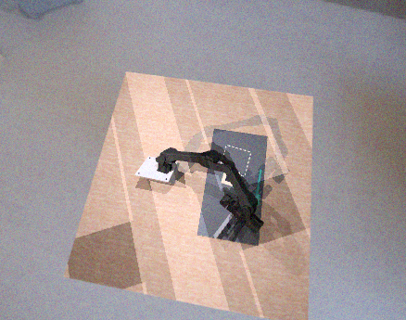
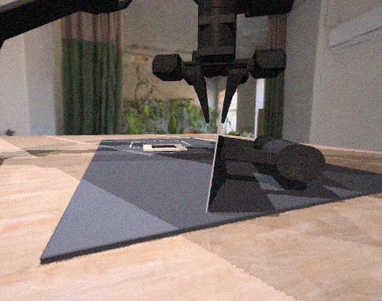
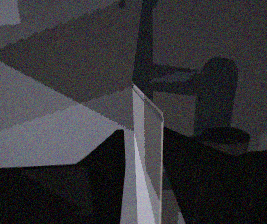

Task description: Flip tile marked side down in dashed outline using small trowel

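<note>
The grey mat is 40 mm behind my gripper tip, 150 mm to the left of it and 80 mm below it. From my gripper tip the other things lie so: teal trowel: 100 mm ahead, 140 mm to the left, 60 mm below; square tile: 70 mm behind, 170 mm to the left, 60 mm below.
</note>
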